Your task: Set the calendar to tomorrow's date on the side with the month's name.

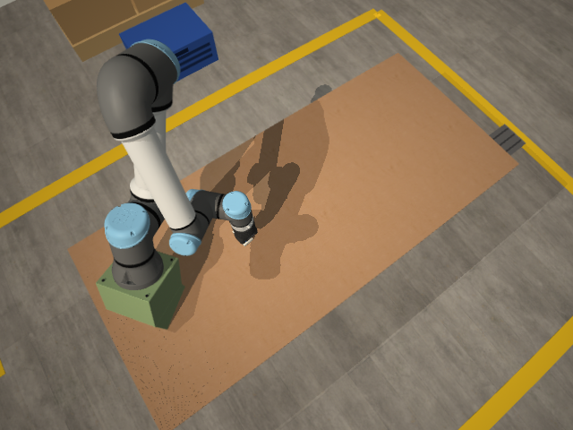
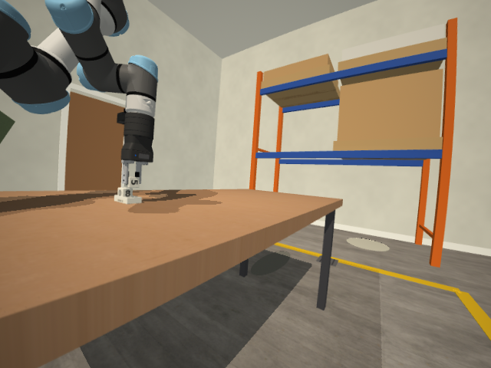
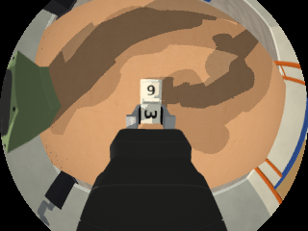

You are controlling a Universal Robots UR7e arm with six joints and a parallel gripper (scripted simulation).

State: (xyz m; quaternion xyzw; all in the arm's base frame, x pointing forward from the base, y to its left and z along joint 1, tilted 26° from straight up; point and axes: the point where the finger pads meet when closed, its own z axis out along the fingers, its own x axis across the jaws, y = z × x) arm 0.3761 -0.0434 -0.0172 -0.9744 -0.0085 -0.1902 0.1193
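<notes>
The white calendar tray is 6 cm below my hand and 2 cm to the left of it.
</notes>
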